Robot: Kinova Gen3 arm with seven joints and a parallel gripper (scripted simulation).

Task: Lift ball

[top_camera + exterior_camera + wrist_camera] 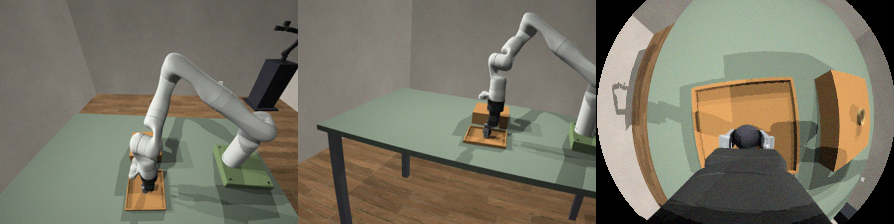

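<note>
The shallow orange tray is 20 mm below my hand. The rest, counted from my hand: dark ball: right at my hand; orange stand: 20 mm ahead, 250 mm to the right, 20 mm above.
</note>
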